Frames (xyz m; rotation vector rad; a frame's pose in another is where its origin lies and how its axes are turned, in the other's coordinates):
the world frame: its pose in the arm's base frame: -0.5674 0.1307 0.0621 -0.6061 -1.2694 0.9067
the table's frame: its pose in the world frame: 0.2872 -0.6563 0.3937 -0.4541 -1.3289 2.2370
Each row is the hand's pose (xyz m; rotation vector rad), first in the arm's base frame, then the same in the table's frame.
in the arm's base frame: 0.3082 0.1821 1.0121 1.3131 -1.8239 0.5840
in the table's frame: -0.3849 0.9613 -0.4317 1.5213 -0.0437 2.6572
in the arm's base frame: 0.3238 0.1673 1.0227 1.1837 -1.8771 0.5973
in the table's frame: -0.3910 0.9809 -0.4194 1.5067 -0.1880 2.7248
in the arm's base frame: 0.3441 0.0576 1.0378 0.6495 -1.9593 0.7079
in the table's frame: -0.3651 1.0371 -0.3253 -1.1184 0.6488 -2.6287
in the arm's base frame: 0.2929 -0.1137 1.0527 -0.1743 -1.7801 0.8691
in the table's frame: -0.3055 1.0466 -0.1564 -0.3344 1.1429 -2.3404
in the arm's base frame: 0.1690 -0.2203 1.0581 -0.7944 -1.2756 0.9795
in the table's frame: -0.2521 0.9660 -0.0245 0.5164 1.3458 -2.0346
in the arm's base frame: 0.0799 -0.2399 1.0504 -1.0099 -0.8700 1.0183
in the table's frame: -0.2252 0.8887 0.0166 1.0311 1.3289 -1.8756
